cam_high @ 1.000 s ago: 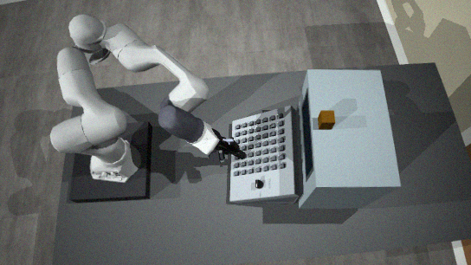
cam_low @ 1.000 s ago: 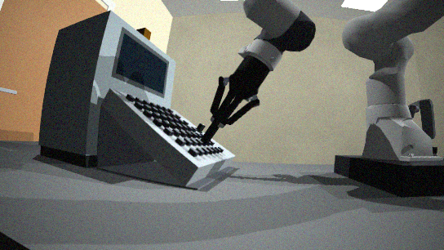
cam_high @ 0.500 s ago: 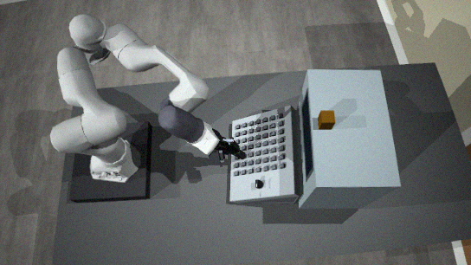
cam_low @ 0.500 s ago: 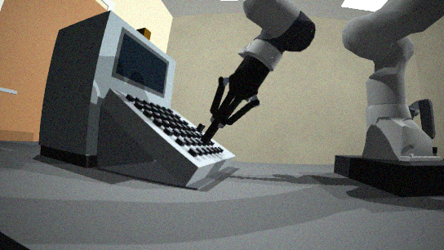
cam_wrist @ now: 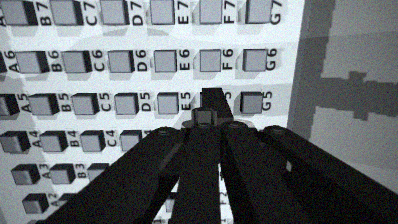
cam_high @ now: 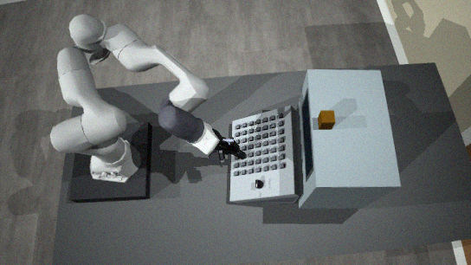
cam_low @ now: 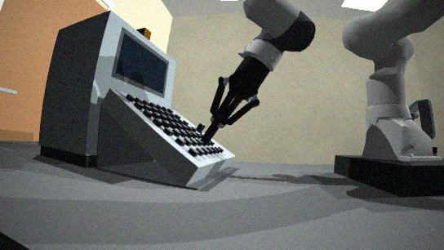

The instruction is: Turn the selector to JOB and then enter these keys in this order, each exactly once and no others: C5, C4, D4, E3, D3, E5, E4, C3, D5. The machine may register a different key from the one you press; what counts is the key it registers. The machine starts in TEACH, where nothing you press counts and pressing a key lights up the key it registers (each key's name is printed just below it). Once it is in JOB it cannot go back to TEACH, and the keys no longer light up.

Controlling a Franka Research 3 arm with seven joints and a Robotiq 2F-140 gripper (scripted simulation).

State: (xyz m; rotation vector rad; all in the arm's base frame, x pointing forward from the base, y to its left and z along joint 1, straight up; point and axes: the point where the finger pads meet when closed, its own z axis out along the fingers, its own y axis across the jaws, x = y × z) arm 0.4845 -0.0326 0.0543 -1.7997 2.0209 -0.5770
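Right now my hand is 4 cm to the left of the E6 key, 4 cm short of it and 1 cm above it. The rest, counted from my hand: E5 key 5 cm ahead, 1 cm to the right, 1 cm below; then D6 key 7 cm ahead, 4 cm to the right, 1 cm above; then sloped keypad 10 cm ahead, 3 cm to the right, 3 cm below.
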